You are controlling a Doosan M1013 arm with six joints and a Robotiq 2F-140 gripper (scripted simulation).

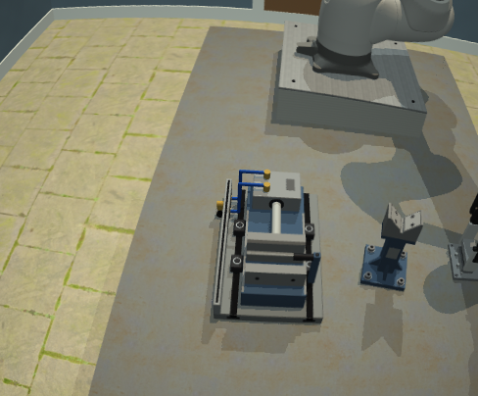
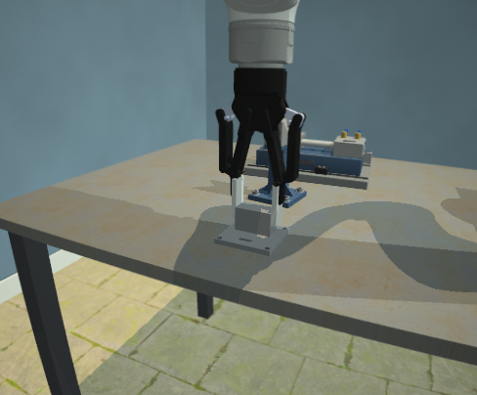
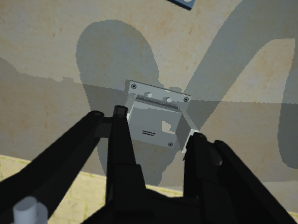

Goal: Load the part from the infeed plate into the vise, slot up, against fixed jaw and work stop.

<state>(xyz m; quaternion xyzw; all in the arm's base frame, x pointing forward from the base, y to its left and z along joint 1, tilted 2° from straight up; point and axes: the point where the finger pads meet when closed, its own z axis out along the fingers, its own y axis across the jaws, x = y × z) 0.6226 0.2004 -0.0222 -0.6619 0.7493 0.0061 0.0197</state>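
Now: hand 20 mm to the right of the infeed plate and 50 mm above it. From my hand the other things lie so: part (30 mm below); then work stop (50 mm ahead, 360 mm to the right, 30 mm above); then blue pedestal (10 mm ahead, 190 mm to the right).
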